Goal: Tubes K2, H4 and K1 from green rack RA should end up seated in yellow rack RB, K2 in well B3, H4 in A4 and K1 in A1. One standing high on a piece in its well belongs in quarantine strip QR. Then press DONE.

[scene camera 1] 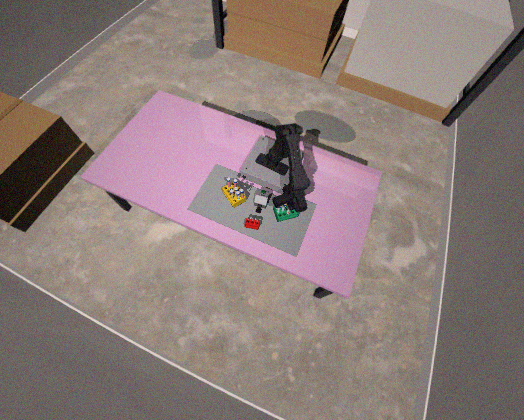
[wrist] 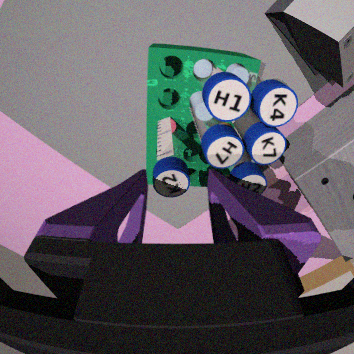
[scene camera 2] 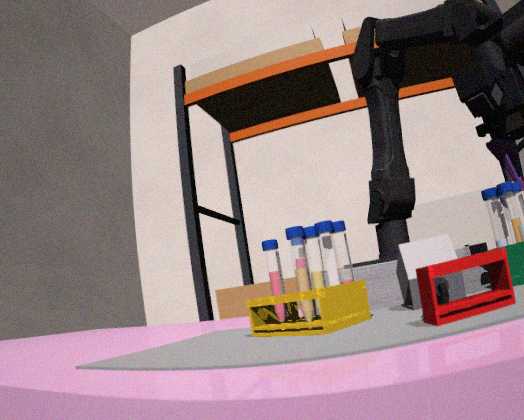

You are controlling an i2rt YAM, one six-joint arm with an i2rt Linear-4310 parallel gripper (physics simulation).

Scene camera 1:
grey mat
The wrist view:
my gripper
grey mat
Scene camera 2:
grey box
grey mat
